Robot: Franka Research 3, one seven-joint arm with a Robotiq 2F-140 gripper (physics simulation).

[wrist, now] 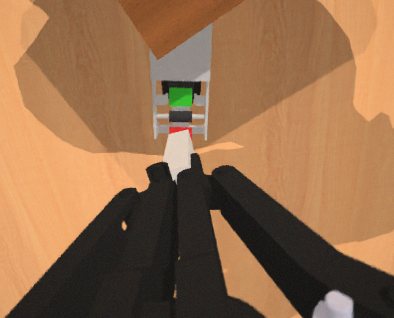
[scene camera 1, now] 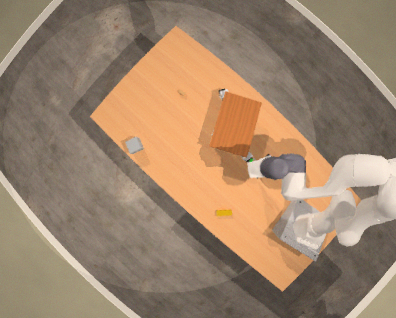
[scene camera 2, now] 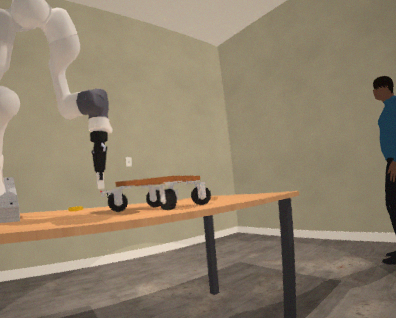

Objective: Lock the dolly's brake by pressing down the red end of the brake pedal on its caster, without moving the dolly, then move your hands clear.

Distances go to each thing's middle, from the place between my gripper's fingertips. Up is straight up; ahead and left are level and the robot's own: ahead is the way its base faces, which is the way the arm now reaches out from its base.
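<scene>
Dolly (scene camera 1: 238,115): 4 cm below my hand, 20 cm ahead of it, 11 cm to the right of it.
</scene>
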